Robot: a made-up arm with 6 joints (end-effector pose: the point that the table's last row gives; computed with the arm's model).
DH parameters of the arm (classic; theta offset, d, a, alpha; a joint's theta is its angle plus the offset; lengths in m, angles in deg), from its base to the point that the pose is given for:
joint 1: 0 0.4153 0 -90
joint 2: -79.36 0 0.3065 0
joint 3: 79.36 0 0.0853 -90
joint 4: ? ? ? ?
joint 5: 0 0 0.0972 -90
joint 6: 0 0.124 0 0
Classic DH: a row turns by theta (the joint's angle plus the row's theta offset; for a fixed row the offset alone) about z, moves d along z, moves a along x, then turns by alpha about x.
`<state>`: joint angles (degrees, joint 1 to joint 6).
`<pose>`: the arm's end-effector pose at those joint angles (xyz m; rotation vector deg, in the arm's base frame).
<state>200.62 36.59 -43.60 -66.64 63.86 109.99</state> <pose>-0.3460 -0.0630 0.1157 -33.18 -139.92 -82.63</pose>
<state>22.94 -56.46 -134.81 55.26 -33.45 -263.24</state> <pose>-0.3853 -0.2964 1.0140 37.82 -15.34 -2.11</pose>
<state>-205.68 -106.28 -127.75 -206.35 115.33 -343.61</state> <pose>0.6636 -0.3948 0.4465 138.04 -73.00 11.85</pose>
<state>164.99 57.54 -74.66 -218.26 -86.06 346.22</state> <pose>-0.3201 0.1694 0.2486 -131.08 -32.77 -97.64</pose>
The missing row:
joint 4: 0 0.3768 0 90
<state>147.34 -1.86 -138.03 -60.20 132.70 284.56</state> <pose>-0.1587 0.2636 1.0014 3.54 146.15 38.61</pose>
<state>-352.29 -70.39 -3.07 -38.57 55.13 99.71</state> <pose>0.2564 0.0057 0.4667 130.53 -99.30 57.21</pose>
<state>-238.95 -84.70 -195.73 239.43 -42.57 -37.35</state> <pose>0.2409 -0.6596 0.4205 45.75 -76.18 88.00</pose>
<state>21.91 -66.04 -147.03 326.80 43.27 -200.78</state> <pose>-0.5584 -0.2330 0.9965 15.52 16.70 -25.02</pose>
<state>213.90 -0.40 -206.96 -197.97 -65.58 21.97</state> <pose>0.0135 0.0660 1.0462 49.66 -11.77 -130.34</pose>
